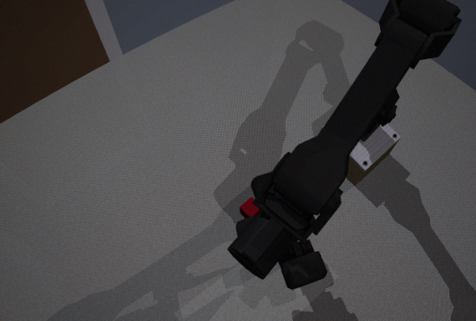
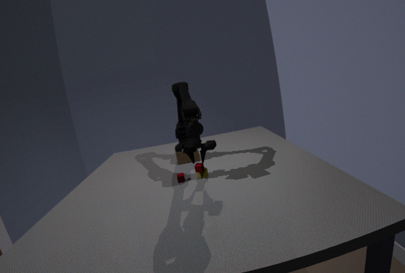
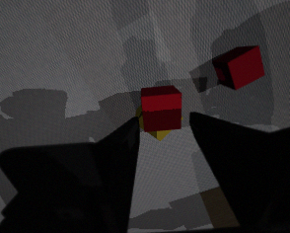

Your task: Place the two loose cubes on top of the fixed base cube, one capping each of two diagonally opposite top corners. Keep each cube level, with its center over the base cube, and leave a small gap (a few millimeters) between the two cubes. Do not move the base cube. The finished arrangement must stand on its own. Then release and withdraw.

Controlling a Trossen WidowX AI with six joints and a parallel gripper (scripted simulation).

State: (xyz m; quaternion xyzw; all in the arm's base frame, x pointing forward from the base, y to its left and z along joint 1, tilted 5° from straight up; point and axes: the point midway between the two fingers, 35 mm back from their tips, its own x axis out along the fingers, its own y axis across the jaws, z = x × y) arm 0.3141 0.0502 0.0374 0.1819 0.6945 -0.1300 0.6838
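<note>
My gripper tip is now 6 cm above the yellow base cube, 2 cm past it and 1 cm to the right of it.
</note>
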